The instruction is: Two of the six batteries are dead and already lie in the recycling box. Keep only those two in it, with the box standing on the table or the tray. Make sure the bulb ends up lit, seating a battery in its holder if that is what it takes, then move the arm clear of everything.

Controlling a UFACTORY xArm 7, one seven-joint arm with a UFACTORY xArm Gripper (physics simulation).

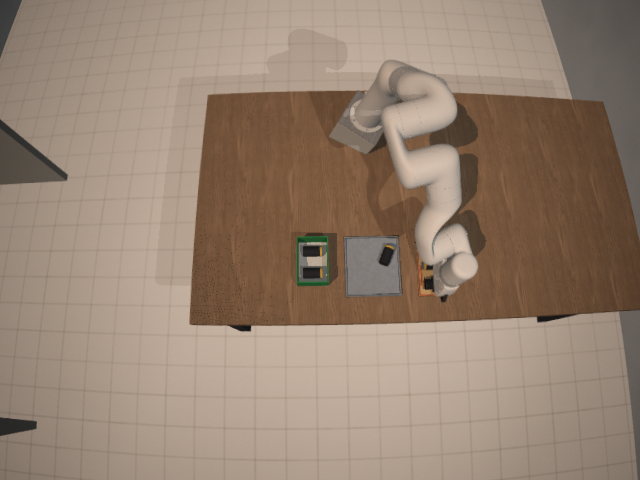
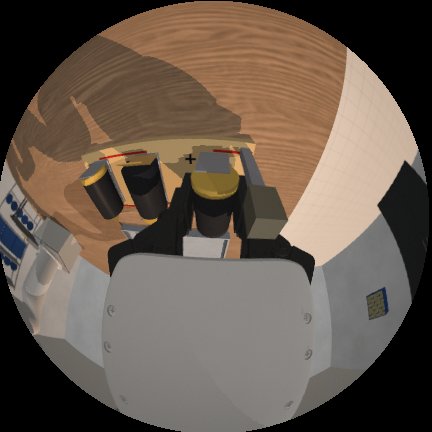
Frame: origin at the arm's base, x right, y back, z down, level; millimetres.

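Where they show: gripper, between the fingertips: [image 1: 436, 284] [image 2: 214, 186]; arm's base, origin of its link: [image 1: 366, 116] [image 2: 50, 255].
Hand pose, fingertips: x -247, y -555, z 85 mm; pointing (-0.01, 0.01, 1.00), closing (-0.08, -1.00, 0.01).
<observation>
Things, the pixels of their top centre, and the offset from my fingertips. "spot": a spot on its surface instead. Level surfaces: height alone.
- black battery with a gold end, centre of its top: [image 2: 212, 220] [image 1: 435, 282] dx +9, dy -1, dz -32 mm
- orange holder, a spot on its surface: [image 2: 170, 145] spot: dx -28, dy +43, dz +19 mm
- green recycling box, a spot on its surface: [image 1: 312, 282] spot: dx +399, dy -18, dz -24 mm
- battery, centre of its top: [image 1: 387, 254] dx +163, dy +91, dz -8 mm
- grey tray, centre of its top: [image 2: 177, 256] [image 1: 372, 265] dx +208, dy +56, dz +17 mm
- olive block, a spot on its surface: [image 2: 267, 212] spot: dx -37, dy -20, dz -60 mm
- wooden table, height of its surface: dz +29 mm
My gripper [image 2: 214, 186] is shut on a black battery with a gold end [image 2: 215, 187]. The battery is beside the grey contact plate [image 2: 212, 162] at one end of the orange holder [image 2: 170, 145] [image 1: 424, 295]; I cannot tell whether it is seated. Two black batteries [image 2: 102, 197] [image 2: 145, 192] stand side by side in the holder. The green recycling box [image 1: 312, 282] stands on the table with two batteries [image 1: 311, 251] [image 1: 311, 272] in it. One battery [image 1: 386, 255] lies on the grey tray [image 1: 372, 281]. No lit bulb can be made out; the arm hides much of the holder.
An olive block [image 2: 267, 212] on a grey strip is close beside the right finger. The arm [image 1: 436, 180] reaches over the wooden table [image 1: 258, 180] from its base [image 1: 356, 135] at the back. The tray is between the box and the holder, and the table's front edge is close to the gripper.
</observation>
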